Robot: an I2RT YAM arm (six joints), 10 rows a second.
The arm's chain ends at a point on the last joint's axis. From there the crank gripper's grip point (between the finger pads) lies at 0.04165 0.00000 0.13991 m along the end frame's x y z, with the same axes.
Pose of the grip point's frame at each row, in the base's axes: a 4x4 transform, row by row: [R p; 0 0 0 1], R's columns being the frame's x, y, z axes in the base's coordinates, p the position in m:
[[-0.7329 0.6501 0.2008 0.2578], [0.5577 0.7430 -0.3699 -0.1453], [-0.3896 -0.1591 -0.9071 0.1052], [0 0 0 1]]
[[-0.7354 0.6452 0.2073 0.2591], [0.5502 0.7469 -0.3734 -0.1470], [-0.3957 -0.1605 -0.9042 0.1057], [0 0 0 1]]
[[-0.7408 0.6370 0.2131 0.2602], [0.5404 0.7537 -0.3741 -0.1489], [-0.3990 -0.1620 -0.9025 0.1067], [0 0 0 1]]
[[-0.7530 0.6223 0.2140 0.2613], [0.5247 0.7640 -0.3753 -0.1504], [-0.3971 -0.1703 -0.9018 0.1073], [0 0 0 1]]
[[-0.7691 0.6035 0.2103 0.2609], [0.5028 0.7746 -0.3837 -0.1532], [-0.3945 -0.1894 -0.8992 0.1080], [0 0 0 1]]
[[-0.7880 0.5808 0.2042 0.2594], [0.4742 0.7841 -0.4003 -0.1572], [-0.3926 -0.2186 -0.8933 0.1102], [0 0 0 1]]
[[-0.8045 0.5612 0.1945 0.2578], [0.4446 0.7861 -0.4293 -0.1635], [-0.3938 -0.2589 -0.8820 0.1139], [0 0 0 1]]
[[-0.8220 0.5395 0.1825 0.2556], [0.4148 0.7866 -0.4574 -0.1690], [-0.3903 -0.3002 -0.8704 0.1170], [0 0 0 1]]
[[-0.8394 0.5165 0.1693 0.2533], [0.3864 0.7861 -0.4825 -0.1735], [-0.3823 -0.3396 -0.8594 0.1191], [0 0 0 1]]
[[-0.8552 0.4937 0.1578 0.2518], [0.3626 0.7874 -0.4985 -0.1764], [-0.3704 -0.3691 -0.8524 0.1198], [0 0 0 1]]
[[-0.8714 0.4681 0.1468 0.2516], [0.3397 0.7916 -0.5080 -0.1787], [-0.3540 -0.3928 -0.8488 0.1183], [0 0 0 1]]
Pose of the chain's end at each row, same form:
[[-0.7329 0.6501 0.2008 0.2602], [0.5577 0.7430 -0.3699 -0.1168], [-0.3896 -0.1591 -0.9071 0.2483], [0 0 0 1]]
[[-0.7354 0.6452 0.2073 0.2607], [0.5502 0.7469 -0.3734 -0.1177], [-0.3957 -0.1605 -0.9042 0.2487], [0 0 0 1]]
[[-0.7408 0.6370 0.2131 0.2612], [0.5404 0.7537 -0.3741 -0.1191], [-0.3990 -0.1620 -0.9025 0.2496], [0 0 0 1]]
[[-0.7530 0.6223 0.2140 0.2627], [0.5247 0.7640 -0.3753 -0.1197], [-0.3971 -0.1703 -0.9018 0.2500], [0 0 0 1]]
[[-0.7691 0.6035 0.2103 0.2635], [0.5028 0.7746 -0.3837 -0.1205], [-0.3945 -0.1894 -0.8992 0.2502], [0 0 0 1]]
[[-0.7880 0.5808 0.2042 0.2637], [0.4742 0.7841 -0.4003 -0.1209], [-0.3926 -0.2186 -0.8933 0.2515], [0 0 0 1]]
[[-0.8045 0.5612 0.1945 0.2641], [0.4446 0.7861 -0.4293 -0.1220], [-0.3938 -0.2589 -0.8820 0.2537], [0 0 0 1]]
[[-0.8220 0.5395 0.1825 0.2643], [0.4148 0.7866 -0.4574 -0.1223], [-0.3903 -0.3002 -0.8704 0.2550], [0 0 0 1]]
[[-0.8394 0.5165 0.1693 0.2646], [0.3864 0.7861 -0.4825 -0.1221], [-0.3823 -0.3396 -0.8594 0.2553], [0 0 0 1]]
[[-0.8552 0.4937 0.1578 0.2653], [0.3626 0.7874 -0.4985 -0.1218], [-0.3704 -0.3691 -0.8524 0.2545], [0 0 0 1]]
[[-0.8714 0.4681 0.1468 0.2674], [0.3397 0.7916 -0.5080 -0.1218], [-0.3540 -0.3928 -0.8488 0.2518], [0 0 0 1]]

